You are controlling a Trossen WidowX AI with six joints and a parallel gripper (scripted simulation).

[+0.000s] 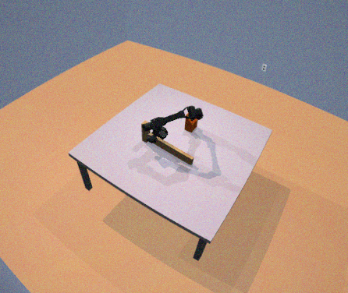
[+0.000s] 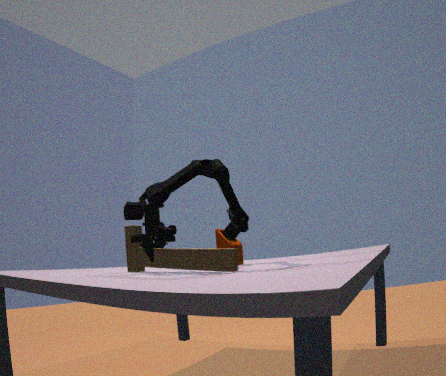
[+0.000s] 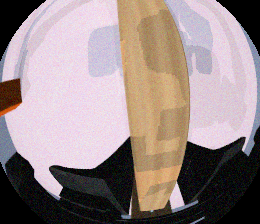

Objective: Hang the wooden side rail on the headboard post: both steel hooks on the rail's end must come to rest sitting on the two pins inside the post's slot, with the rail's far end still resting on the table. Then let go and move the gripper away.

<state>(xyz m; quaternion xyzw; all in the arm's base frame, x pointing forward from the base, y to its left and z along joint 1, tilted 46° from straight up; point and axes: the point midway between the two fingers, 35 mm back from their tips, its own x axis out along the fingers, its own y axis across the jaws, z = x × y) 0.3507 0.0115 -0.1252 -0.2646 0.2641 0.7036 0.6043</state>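
Now: the headboard post 10 mm ahead of my gripper tip, 100 mm to the right of it and 40 mm above it.
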